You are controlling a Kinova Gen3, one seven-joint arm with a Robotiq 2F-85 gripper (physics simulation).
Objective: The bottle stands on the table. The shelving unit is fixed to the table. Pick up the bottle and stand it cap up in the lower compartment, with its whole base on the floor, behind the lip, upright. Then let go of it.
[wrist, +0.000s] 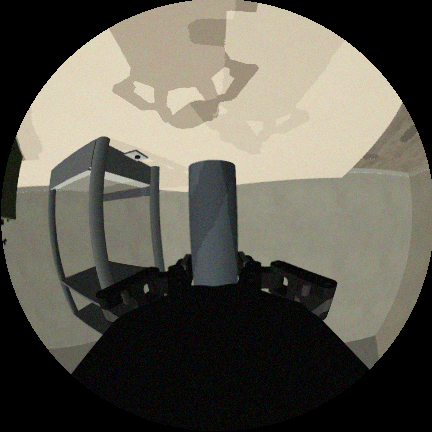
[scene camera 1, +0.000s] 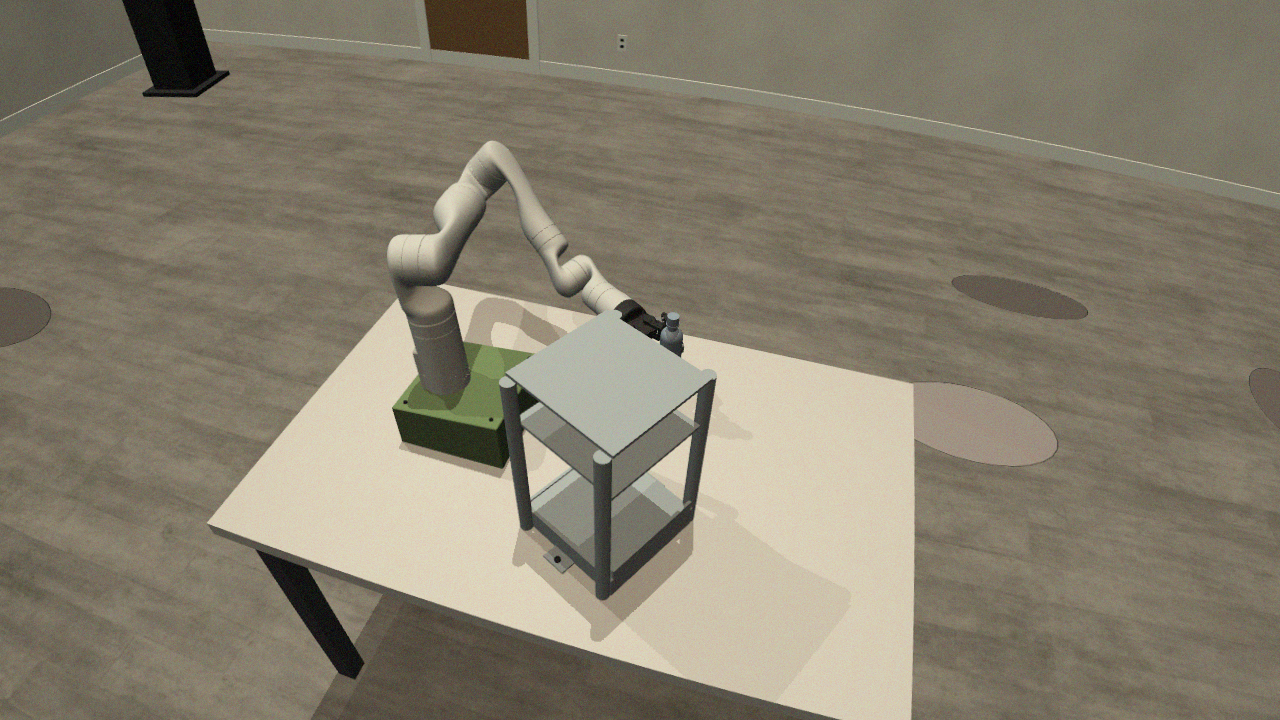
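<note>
The blue-grey bottle is upright, cap up, behind the shelving unit in the scene view. My gripper is shut on the bottle's body and holds it above the table. The fingertips are partly hidden by the bottle. The grey shelving unit stands upright on the table, with a top board, a middle shelf and a lower compartment with a low-walled floor. The bottle is outside the unit, apart from its posts. In the wrist view the scene appears upside down.
The arm's green base block stands left of the shelving unit. The unit's corner posts and top board stand between the scene camera and part of the table. A small plate with a dark dot lies beside the unit's foot.
</note>
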